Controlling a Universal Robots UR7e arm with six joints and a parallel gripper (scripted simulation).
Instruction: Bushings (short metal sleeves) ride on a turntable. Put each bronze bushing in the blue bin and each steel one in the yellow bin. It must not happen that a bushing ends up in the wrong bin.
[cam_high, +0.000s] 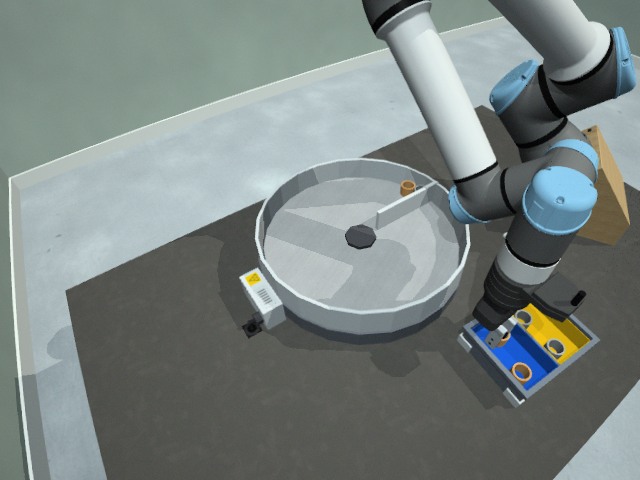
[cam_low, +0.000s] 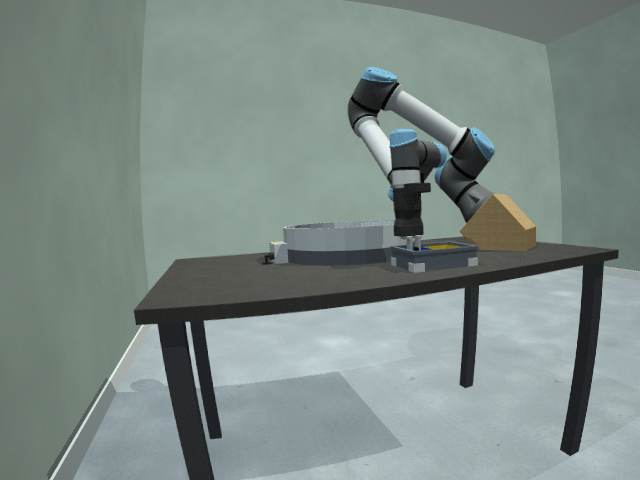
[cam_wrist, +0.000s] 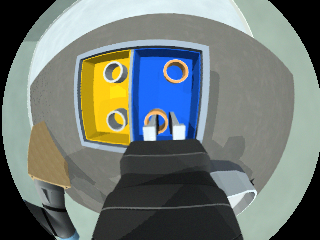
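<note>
My hand is 40 mm past the bin and 40 mm to the right of it. The rest, counted from my hand: turntable 30 mm ahead, 320 mm to the right, 20 mm above.
</note>
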